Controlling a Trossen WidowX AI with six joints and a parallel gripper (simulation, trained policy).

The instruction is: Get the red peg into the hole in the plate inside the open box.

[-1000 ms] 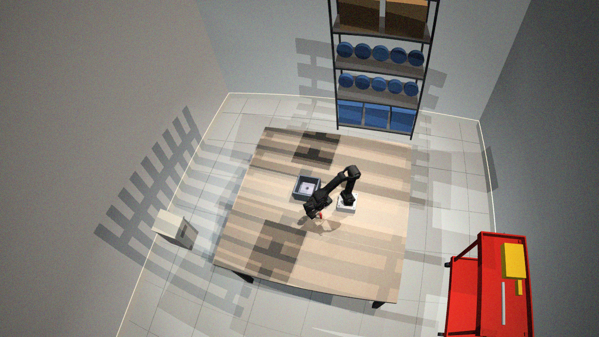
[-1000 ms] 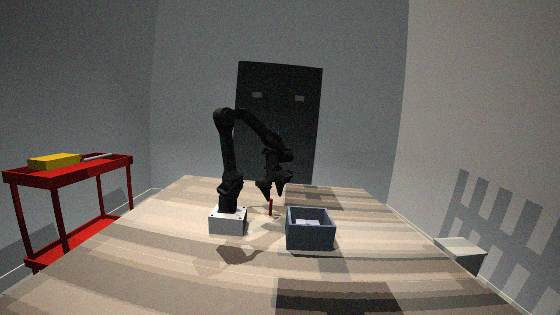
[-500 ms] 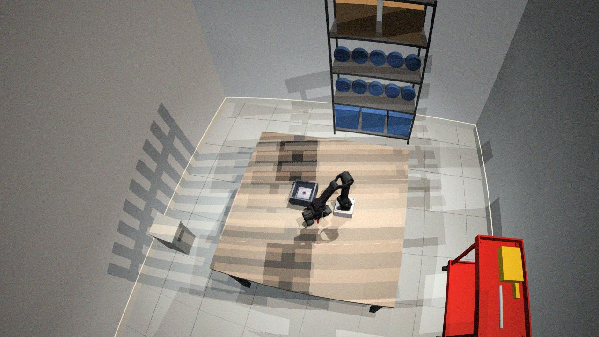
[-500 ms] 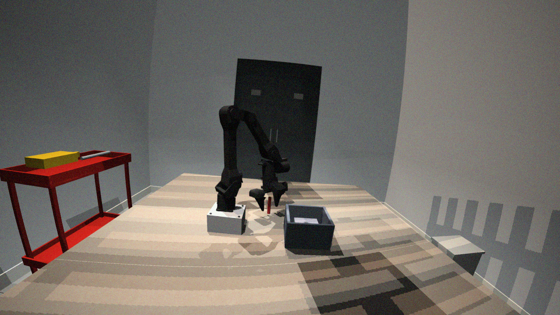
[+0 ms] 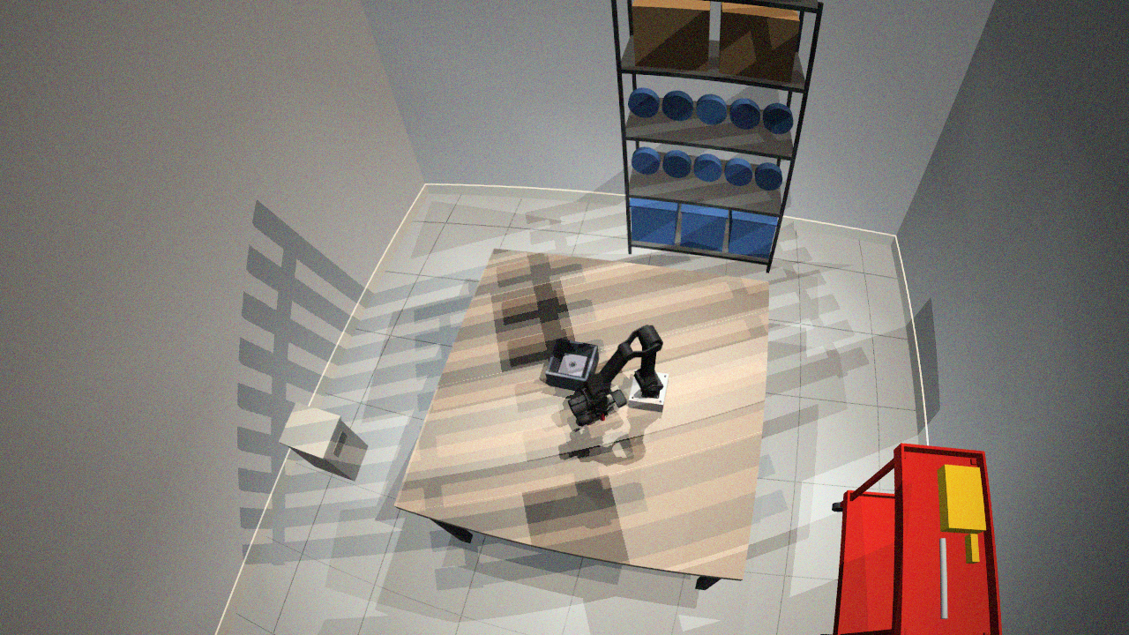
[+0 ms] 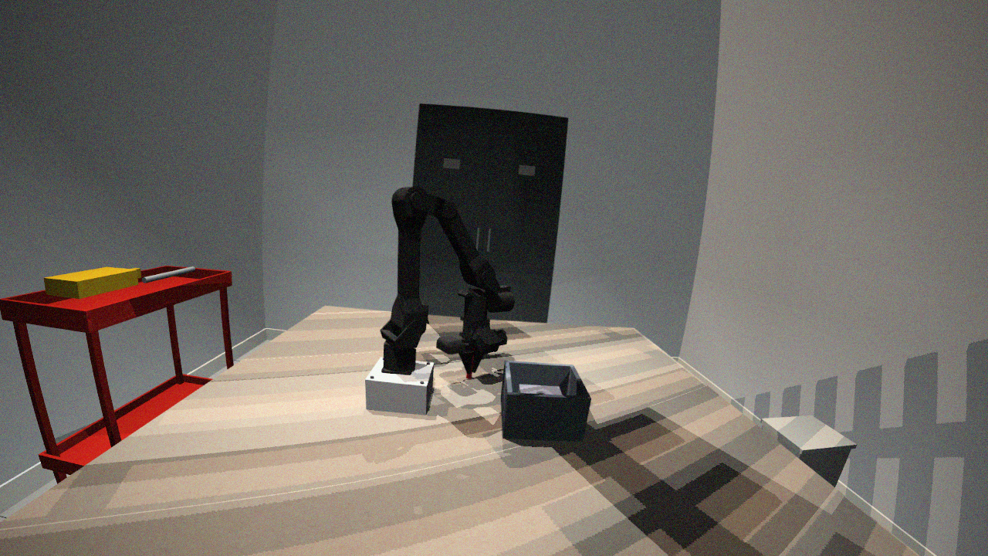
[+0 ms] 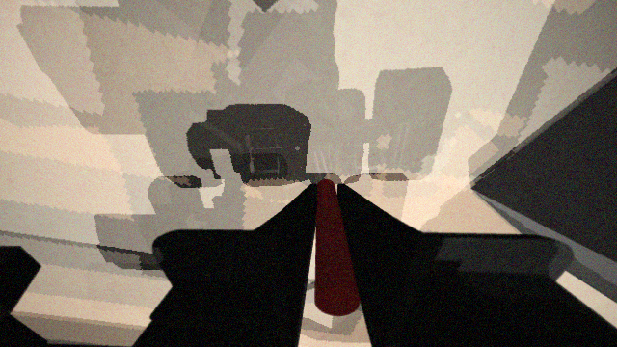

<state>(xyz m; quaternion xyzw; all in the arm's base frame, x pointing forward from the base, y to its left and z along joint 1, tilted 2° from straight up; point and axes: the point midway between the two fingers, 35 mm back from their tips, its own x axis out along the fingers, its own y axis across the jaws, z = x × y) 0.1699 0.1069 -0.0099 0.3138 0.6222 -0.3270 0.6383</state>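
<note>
My gripper tip is 140 mm short of the light grey plate, 180 mm to the left of it and 30 mm below it. Round my gripper tip: red peg (10 mm to the left, 20 mm above); then dark box (140 mm ahead, 180 mm to the right, 10 mm above).
</note>
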